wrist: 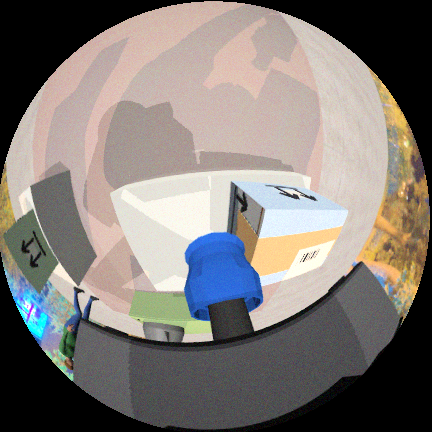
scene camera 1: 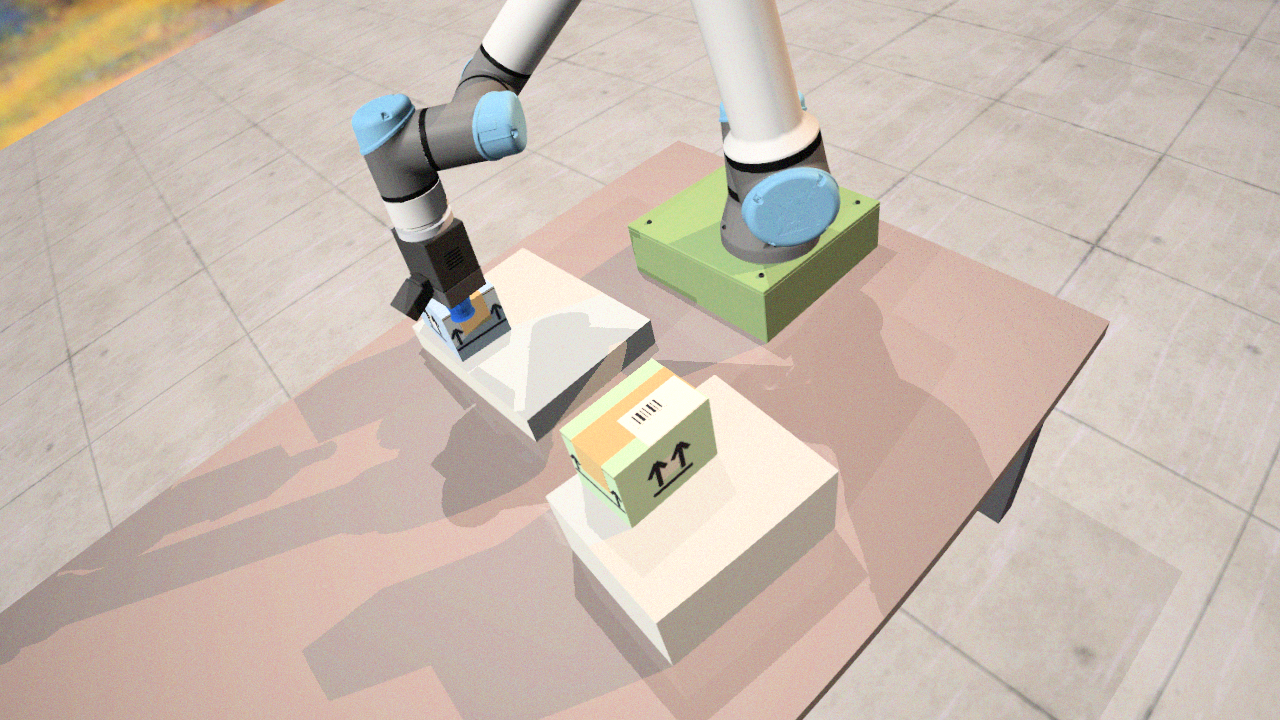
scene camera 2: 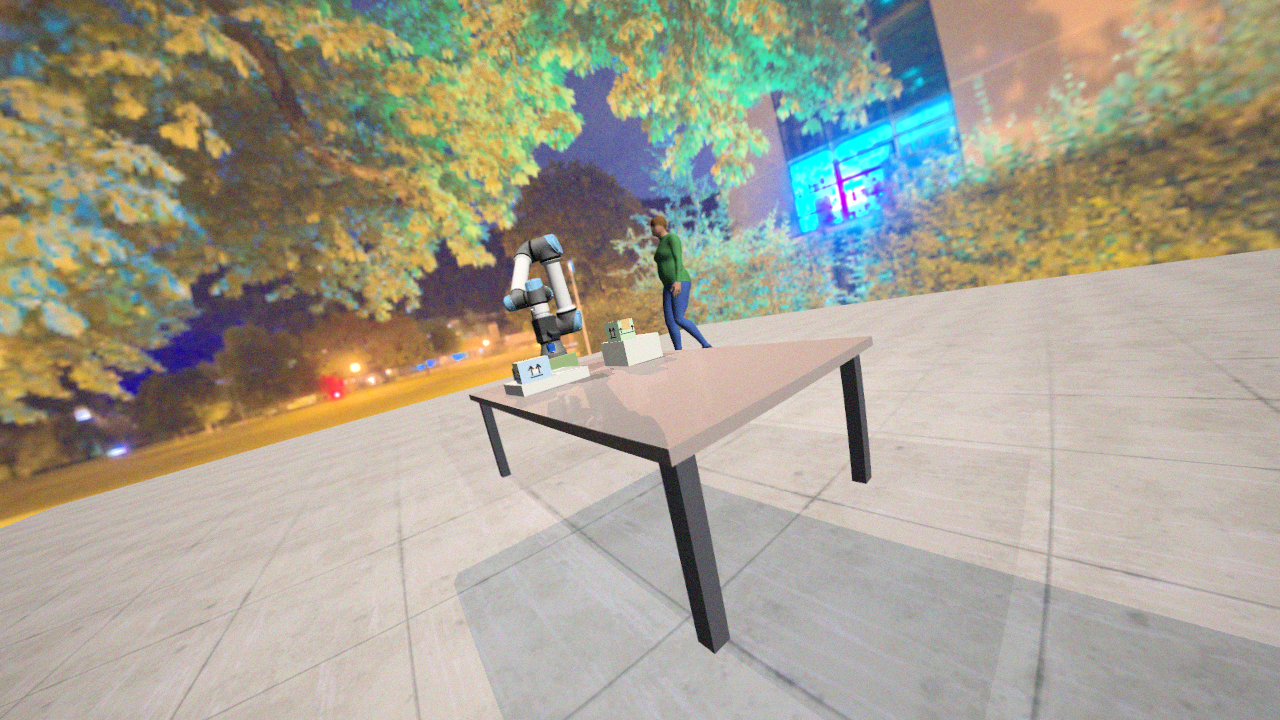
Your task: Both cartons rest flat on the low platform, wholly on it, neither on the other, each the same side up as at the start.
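Where they show: hand at its tool point: [wrist: 215,256] [scene camera 1: 463,313] [scene camera 2: 551,351]; arm's base at its link origin: [wrist: 163,326] [scene camera 2: 554,356].
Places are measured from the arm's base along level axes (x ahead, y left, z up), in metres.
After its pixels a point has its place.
Observation:
The light-blue carton [scene camera 1: 476,336] @[x 0.393, y -0.257, z -0.020 m] [scene camera 2: 536,368] @[x 0.420, y -0.323, z 0.002 m] [wrist: 300,222] @[x 0.411, y -0.298, z 0.043 m] stands upright on the low platform [scene camera 1: 572,313] @[x 0.261, y -0.189, z -0.047 m] [scene camera 2: 546,385] @[x 0.434, y -0.305, z -0.077 m] [wrist: 170,220] @[x 0.387, y -0.175, z -0.047 m], near one end, with its taped, labelled top up. Its far end is hidden behind my tool in scene camera 1, so I cannot tell whether it overhangs. My blue suction cup [scene camera 1: 460,313] [wrist: 215,245] points down beside the carton's end face, below its top edge. Contact is unclear, and nothing hangs from the cup. The green carton [scene camera 1: 671,461] @[x 0.443, y 0.187, z 0.076 m] [scene camera 2: 619,330] @[x 0.498, y 0.096, z 0.075 m] [wrist: 31,250] stands upright on the high platform [scene camera 1: 778,474] @[x 0.368, y 0.265, z 0.025 m] [scene camera 2: 633,351] @[x 0.545, y 0.112, z -0.034 m] [wrist: 62,220] @[x 0.438, y 0.091, z -0.038 m].
The green robot base [scene camera 1: 698,277] @[x 0.108, y -0.061, z -0.034 m] stands on the table [scene camera 1: 966,331] @[x -0.055, y 0.306, z -0.095 m] [scene camera 2: 760,367] @[x 1.284, y -0.064, z -0.095 m], behind the platforms. A gap separates the two platforms. A person [scene camera 2: 671,259] in a green top stands beyond the table in scene camera 2.

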